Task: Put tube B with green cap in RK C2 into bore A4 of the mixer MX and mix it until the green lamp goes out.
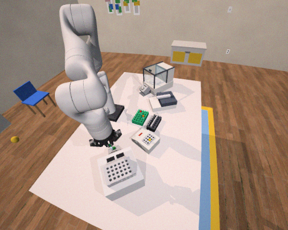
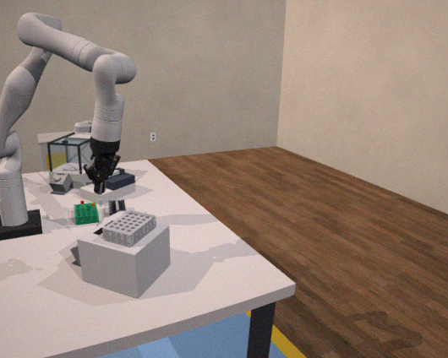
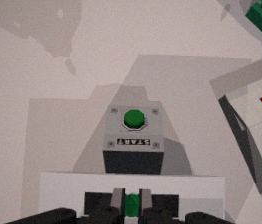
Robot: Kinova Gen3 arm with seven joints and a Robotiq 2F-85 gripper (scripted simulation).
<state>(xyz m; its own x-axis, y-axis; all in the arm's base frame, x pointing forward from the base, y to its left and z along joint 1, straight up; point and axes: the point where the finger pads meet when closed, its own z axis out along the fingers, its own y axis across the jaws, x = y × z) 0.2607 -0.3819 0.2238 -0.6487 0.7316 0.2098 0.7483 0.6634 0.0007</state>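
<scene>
Now: the grey shaking block 6 cm ahead of my hand, 7 cm to the right of it and 10 cm below it. Also, from my hand: black magnet block (11 cm ahead, 36 cm to the left, 23 cm below); then dry block (10 cm ahead, 20 cm to the left, 22 cm below); then green start key (6 cm behind, 6 cm to the left, 18 cm below).
</scene>
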